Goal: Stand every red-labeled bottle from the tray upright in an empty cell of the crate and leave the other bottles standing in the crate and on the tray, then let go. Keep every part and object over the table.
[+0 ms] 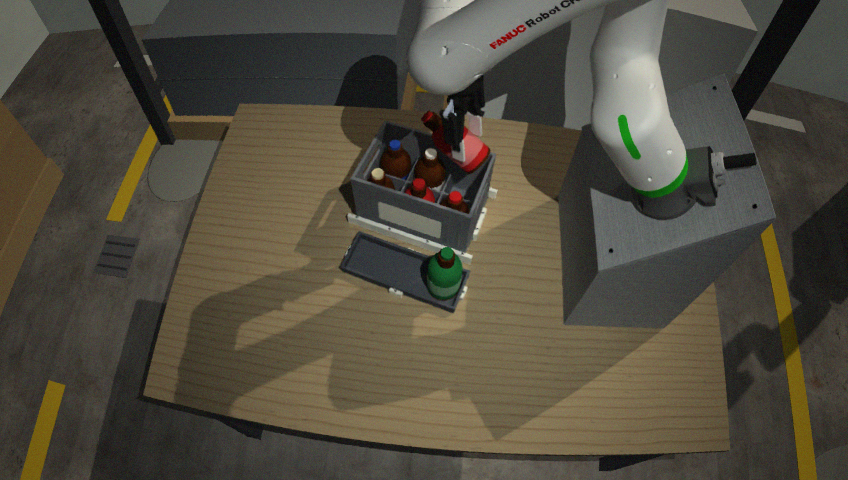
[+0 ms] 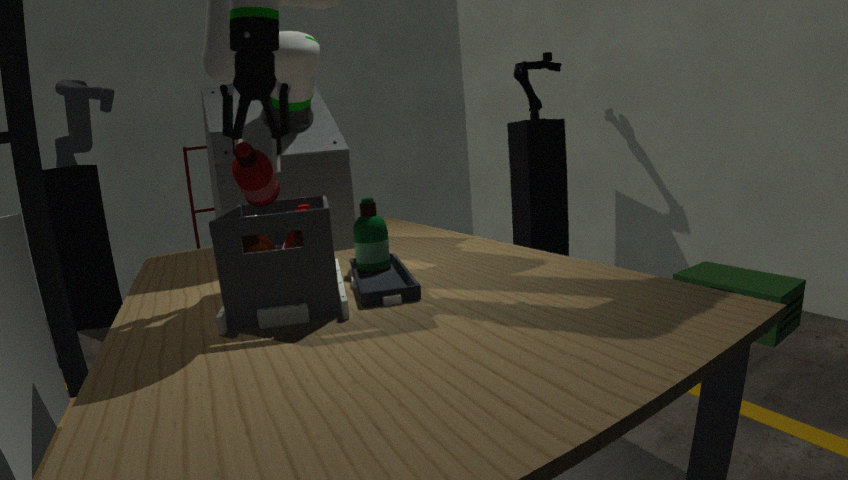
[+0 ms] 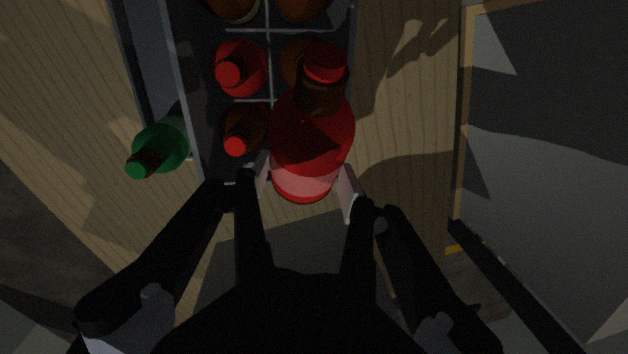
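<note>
My gripper is shut on a red bottle with a pale red label. The bottle is strongly tilted, above the back-right cell of the grey crate; whether its base touches the rim is unclear. In the front row stand a red bottle with a red cap and a brown bottle with a red cap. A green bottle stands at one end of the tray.
Brown bottles with a blue cap, a white cap and a cream cap stand in other crate cells. White strips lie along the crate's foot, between crate and tray. The robot's pedestal is right of the crate.
</note>
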